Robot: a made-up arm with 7 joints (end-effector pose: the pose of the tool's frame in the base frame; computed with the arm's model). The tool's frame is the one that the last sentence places. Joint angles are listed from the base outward.
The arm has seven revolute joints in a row. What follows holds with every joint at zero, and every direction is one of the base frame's. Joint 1 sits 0.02 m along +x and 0.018 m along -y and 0.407 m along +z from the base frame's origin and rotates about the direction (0, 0.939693, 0.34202), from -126.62 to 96.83 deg. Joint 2 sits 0.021 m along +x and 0.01 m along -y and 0.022 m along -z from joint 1 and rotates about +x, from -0.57 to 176.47 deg. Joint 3 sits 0.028 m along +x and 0.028 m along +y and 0.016 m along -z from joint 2 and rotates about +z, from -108.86 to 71.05 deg. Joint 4 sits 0.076 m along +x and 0.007 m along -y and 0.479 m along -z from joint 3 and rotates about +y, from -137.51 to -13.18 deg. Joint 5 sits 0.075 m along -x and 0.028 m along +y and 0.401 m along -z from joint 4 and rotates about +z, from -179.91 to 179.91 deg. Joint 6 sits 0.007 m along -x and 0.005 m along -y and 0.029 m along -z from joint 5 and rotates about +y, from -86.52 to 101.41 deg. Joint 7 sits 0.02 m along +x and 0.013 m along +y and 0.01 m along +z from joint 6 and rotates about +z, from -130.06 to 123.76 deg. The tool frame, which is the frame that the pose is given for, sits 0.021 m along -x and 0.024 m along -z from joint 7; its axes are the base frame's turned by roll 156.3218, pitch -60.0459 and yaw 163.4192 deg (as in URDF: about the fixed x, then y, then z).
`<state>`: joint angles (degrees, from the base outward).
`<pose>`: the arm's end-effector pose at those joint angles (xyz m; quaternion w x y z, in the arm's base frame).
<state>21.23 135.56 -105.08 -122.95 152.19 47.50 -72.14</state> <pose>-0.1652 0.4987 0.3453 0.6744 -0.2851 -0.6578 0.1769</pose>
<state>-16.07 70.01 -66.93 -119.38 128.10 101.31 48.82</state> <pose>0.4064 0.1117 -0.0304 0.8606 -0.3853 -0.3046 0.1344</pose>
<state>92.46 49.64 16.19 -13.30 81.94 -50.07 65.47</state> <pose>-0.7657 0.5100 0.4751 0.0403 0.6608 -0.4978 -0.5603</pose>
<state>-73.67 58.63 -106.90 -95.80 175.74 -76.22 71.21</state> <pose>0.6973 0.0318 0.1418 0.1760 -0.4316 0.6745 -0.5726</pose>
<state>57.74 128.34 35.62 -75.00 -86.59 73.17 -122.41</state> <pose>0.7029 0.4858 0.4893 0.6137 0.1169 0.7804 0.0236</pose>
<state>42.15 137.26 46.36 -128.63 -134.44 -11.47 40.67</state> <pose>0.5890 0.0003 0.5180 0.3078 0.2066 -0.7220 0.5842</pose>
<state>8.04 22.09 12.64 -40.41 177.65 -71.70 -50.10</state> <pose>0.2243 0.3963 -0.4285 0.3948 0.8557 -0.3304 0.0522</pose>
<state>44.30 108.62 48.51 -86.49 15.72 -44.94 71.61</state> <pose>0.5524 0.5169 0.6156 0.4351 0.3204 0.7472 0.3868</pose>
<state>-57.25 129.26 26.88 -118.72 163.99 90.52 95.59</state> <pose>-0.0156 -0.0365 1.0316 0.2794 -0.0935 -0.9546 0.0433</pose>
